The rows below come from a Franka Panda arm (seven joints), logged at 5 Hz.
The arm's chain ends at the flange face. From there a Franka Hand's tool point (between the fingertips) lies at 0.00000 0.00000 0.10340 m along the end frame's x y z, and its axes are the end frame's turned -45 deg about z.
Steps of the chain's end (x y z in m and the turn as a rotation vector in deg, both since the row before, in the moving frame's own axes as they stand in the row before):
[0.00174, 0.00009, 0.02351, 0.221, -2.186, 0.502]
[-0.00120, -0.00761, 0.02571, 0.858, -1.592, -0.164]
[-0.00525, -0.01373, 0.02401, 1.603, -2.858, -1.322]
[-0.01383, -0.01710, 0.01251, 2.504, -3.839, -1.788]
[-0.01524, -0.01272, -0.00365, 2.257, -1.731, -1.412]
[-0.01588, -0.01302, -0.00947, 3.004, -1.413, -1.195]
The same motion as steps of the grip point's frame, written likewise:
[-0.00133, -0.00179, 0.02343, 1.702, -1.389, 0.502]
[0.00359, -0.00935, 0.02566, 1.732, -0.519, -0.164]
[0.00433, -0.01909, 0.02384, 3.154, -0.887, -1.322]
[0.00048, -0.02993, 0.01218, 4.485, -0.944, -1.788]
[-0.00117, -0.02487, -0.00378, 2.820, 0.372, -1.412]
[-0.00005, -0.02609, -0.00964, 3.123, 1.125, -1.195]

